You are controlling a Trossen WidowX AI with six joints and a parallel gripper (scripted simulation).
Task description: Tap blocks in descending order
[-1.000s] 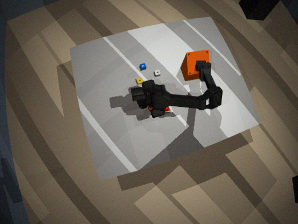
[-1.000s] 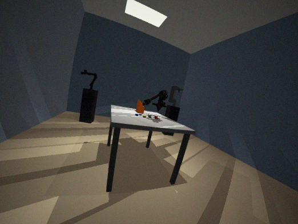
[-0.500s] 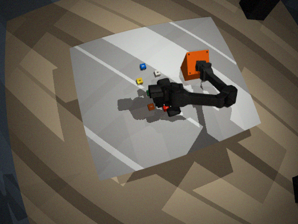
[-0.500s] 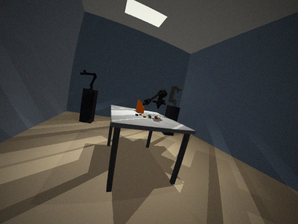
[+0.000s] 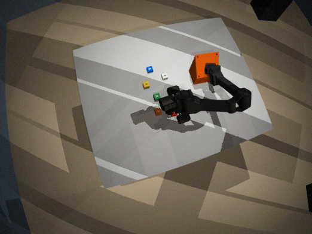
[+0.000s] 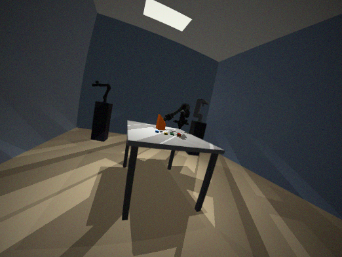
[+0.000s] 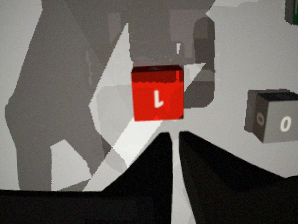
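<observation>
My gripper tip is 60 mm above the red block. The rest, counted from my gripper tip: grey block: 90 mm to the right, 60 mm below; orange block: 90 mm ahead, 60 mm below, 10 mm to the right; green block: 100 mm to the right, 80 mm ahead, 60 mm below.
</observation>
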